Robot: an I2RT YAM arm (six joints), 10 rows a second.
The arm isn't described. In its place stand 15 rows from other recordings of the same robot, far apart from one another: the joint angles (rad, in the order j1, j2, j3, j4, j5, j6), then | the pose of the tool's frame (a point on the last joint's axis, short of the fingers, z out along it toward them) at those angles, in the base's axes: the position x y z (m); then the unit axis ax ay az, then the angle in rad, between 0 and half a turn.
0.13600 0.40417 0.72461 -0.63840 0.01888 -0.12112 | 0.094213, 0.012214, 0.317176, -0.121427, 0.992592, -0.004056, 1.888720
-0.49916 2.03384 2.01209 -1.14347 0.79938 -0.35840 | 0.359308, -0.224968, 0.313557, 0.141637, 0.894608, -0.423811, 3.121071
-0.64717 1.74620 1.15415 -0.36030 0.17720 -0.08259 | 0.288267, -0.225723, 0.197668, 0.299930, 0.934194, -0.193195, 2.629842
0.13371 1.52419 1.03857 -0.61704 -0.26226 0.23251 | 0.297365, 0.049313, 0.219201, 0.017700, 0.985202, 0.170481, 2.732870
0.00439 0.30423 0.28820 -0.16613 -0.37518 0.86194 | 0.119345, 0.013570, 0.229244, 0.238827, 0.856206, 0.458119, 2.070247
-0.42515 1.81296 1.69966 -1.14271 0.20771 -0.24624 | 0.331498, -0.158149, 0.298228, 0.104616, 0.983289, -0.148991, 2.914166
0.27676 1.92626 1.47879 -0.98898 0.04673 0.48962 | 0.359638, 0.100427, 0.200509, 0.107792, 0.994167, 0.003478, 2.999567
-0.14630 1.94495 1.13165 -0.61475 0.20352 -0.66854 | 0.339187, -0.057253, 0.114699, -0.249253, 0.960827, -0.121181, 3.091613
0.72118 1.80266 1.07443 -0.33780 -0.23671 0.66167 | 0.261836, 0.241312, 0.157096, -0.058489, 0.967012, 0.247926, 2.904818
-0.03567 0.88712 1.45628 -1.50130 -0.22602 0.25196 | 0.092306, 0.004689, 0.413476, 0.104957, 0.983581, 0.146806, 2.535252
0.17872 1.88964 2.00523 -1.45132 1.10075 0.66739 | 0.360096, 0.032798, 0.364406, 0.277436, 0.846642, -0.454122, 2.523032
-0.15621 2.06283 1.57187 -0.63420 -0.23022 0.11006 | 0.431860, -0.059791, 0.185538, 0.106096, 0.988291, 0.109659, 2.693775
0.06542 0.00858 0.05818 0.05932 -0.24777 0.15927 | 0.104804, 0.015616, 0.199635, -0.088307, 0.966933, 0.239253, 1.519708
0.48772 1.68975 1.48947 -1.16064 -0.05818 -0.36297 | 0.287187, 0.154686, 0.278559, -0.415162, 0.909051, 0.035584, 2.935841
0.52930 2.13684 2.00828 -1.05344 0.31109 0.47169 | 0.396644, 0.219404, 0.264581, 0.002057, 0.999071, -0.043041, 2.656089
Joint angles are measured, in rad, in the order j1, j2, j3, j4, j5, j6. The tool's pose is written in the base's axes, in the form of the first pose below.
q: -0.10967 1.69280 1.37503 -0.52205 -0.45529 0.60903
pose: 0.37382, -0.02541, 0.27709, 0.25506, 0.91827, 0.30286, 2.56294
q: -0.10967 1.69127 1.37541 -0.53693 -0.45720 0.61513
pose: 0.37242, -0.02520, 0.27673, 0.25907, 0.91711, 0.30296, 2.57759
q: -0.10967 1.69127 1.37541 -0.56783 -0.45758 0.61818
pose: 0.36994, -0.02491, 0.27462, 0.26439, 0.91663, 0.29982, 2.60768
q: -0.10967 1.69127 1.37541 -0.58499 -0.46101 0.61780
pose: 0.36851, -0.02464, 0.27352, 0.26574, 0.91643, 0.29922, 2.62477
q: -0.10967 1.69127 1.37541 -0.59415 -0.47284 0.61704
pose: 0.36768, -0.02417, 0.27307, 0.26418, 0.91557, 0.30322, 2.63687
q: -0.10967 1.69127 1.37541 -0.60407 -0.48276 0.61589
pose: 0.36679, -0.02376, 0.27256, 0.26299, 0.91490, 0.30627, 2.64894
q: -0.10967 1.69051 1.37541 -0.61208 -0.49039 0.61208
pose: 0.36595, -0.02343, 0.27241, 0.26073, 0.91485, 0.30833, 2.65696
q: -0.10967 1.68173 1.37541 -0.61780 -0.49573 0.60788
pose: 0.36403, -0.02305, 0.27516, 0.25737, 0.91505, 0.31055, 2.65446
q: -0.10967 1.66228 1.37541 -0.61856 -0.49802 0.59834
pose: 0.36077, -0.02262, 0.28180, 0.25004, 0.91640, 0.31257, 2.63467
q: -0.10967 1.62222 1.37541 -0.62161 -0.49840 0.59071
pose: 0.35355, -0.02181, 0.29513, 0.24136, 0.91757, 0.31594, 2.59766
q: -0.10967 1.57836 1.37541 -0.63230 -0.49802 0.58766
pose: 0.34449, -0.02082, 0.30882, 0.23539, 0.91804, 0.31906, 2.56544
